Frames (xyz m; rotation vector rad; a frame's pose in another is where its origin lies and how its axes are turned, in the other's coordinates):
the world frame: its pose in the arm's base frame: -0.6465 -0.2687 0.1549 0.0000 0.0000 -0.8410
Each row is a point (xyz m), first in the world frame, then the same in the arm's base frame.
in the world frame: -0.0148 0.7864 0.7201
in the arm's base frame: -0.0703 0.2666 0.8750
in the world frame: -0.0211 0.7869 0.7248
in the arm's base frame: -0.0741 0.2717 0.8797
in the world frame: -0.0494 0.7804 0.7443
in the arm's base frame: -0.0978 0.2884 0.8992
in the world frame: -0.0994 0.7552 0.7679
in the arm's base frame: -0.1499 0.3089 0.9228
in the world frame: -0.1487 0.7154 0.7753
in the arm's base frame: -0.2124 0.3191 0.9302
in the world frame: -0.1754 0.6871 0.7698
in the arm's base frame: -0.2513 0.3201 0.9247
